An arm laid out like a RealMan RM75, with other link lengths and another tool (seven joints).
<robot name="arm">
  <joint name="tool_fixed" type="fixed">
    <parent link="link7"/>
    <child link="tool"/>
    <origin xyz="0.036 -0.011 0.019" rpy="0 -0.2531 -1.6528"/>
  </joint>
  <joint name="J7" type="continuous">
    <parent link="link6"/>
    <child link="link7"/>
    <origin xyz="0 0 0.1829" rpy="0 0 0"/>
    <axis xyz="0 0 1"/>
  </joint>
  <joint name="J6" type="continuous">
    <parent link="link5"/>
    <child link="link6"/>
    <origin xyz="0 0 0" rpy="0 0 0"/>
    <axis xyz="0 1 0"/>
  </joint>
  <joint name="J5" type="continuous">
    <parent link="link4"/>
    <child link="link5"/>
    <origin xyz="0 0 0.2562" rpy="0 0 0"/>
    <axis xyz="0 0 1"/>
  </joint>
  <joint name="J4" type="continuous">
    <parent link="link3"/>
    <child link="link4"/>
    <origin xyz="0 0 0" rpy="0 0 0"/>
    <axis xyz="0 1 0"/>
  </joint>
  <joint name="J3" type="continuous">
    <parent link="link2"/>
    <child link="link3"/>
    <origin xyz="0 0 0.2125" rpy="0 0 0"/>
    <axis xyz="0 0 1"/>
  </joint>
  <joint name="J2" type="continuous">
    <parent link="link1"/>
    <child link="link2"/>
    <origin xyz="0 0 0" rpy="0 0 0"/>
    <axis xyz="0 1 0"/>
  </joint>
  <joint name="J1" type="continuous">
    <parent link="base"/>
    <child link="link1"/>
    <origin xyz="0 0 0.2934" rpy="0 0 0"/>
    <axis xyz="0 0 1"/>
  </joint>
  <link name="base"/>
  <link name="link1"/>
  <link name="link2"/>
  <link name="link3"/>
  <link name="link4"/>
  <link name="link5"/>
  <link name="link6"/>
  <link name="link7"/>
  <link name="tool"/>
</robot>
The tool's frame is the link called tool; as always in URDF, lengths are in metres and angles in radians. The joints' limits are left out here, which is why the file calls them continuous.
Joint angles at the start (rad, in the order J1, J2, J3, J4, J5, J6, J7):
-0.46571, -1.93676, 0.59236, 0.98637, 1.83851, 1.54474, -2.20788
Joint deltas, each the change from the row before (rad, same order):
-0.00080, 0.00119, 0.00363, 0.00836, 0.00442, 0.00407, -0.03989
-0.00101, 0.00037, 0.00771, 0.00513, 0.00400, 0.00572, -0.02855
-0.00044, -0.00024, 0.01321, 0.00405, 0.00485, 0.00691, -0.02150
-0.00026, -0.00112, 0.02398, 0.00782, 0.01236, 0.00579, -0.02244
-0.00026, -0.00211, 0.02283, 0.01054, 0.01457, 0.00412, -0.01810
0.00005, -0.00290, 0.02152, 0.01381, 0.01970, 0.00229, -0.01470
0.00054, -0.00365, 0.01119, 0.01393, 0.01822, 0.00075, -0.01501
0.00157, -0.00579, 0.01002, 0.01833, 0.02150, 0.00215, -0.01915
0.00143, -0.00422, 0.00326, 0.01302, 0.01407, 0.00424, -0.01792
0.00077, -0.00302, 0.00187, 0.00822, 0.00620, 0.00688, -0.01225
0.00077, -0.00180, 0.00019, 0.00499, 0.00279, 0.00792, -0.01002
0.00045, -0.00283, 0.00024, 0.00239, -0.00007, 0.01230, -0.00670
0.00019, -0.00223, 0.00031, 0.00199, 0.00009, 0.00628, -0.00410
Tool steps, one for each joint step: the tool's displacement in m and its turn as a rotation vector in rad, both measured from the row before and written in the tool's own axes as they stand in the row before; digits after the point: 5 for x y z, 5 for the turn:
-0.00032, 0.00042, 0.00046, 0.00017, 0.00088, -0.03047
-0.00059, -0.00125, 0.00214, 0.00757, -0.00241, -0.02338
-0.00065, -0.00293, 0.00366, 0.01593, -0.00349, -0.01884
-0.00025, -0.00497, 0.00622, 0.03052, 0.00164, -0.01783
-0.00029, -0.00442, 0.00598, 0.03052, 0.00500, -0.01146
0.00006, -0.00409, 0.00541, 0.03161, 0.01097, -0.00587
0.00036, -0.00231, 0.00272, 0.01866, 0.01239, -0.00630
0.00025, -0.00260, 0.00246, 0.01856, 0.01444, -0.00871
0.00004, -0.00168, 0.00080, 0.00919, 0.00852, -0.01118
-0.00085, -0.00143, 0.00091, 0.00694, 0.00051, -0.00849
-0.00086, -0.00133, 0.00044, 0.00490, -0.00231, -0.00856
-0.00148, -0.00238, 0.00141, 0.00780, -0.00878, -0.00862
-0.00088, -0.00128, 0.00099, 0.00403, -0.00484, -0.00474

